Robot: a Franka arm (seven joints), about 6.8 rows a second.
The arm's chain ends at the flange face. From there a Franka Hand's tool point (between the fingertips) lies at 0.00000 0.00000 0.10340 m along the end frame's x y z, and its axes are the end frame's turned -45 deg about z.
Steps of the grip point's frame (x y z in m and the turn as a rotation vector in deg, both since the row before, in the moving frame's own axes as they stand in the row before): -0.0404 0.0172 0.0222 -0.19 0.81 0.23; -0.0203 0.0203 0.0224 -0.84 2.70 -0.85; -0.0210 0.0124 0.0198 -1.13 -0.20 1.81; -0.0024 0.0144 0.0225 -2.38 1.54 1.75; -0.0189 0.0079 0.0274 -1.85 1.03 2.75; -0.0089 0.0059 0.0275 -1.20 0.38 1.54; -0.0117 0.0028 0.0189 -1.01 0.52 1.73; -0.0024 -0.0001 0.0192 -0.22 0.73 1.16
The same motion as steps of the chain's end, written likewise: -0.0177 0.0415 0.0222 0.44 0.71 0.23; -0.0045 0.0311 0.0225 1.32 2.50 -0.85; -0.0072 0.0219 0.0198 -0.94 0.66 1.81; 0.0035 0.0107 0.0226 -0.59 2.77 1.75; -0.0114 0.0178 0.0275 -0.58 2.04 2.75; -0.0041 0.0094 0.0275 -0.58 1.12 1.54; -0.0082 0.0096 0.0189 -0.35 1.08 1.73; -0.0030 0.0023 0.0192 0.36 0.67 1.16
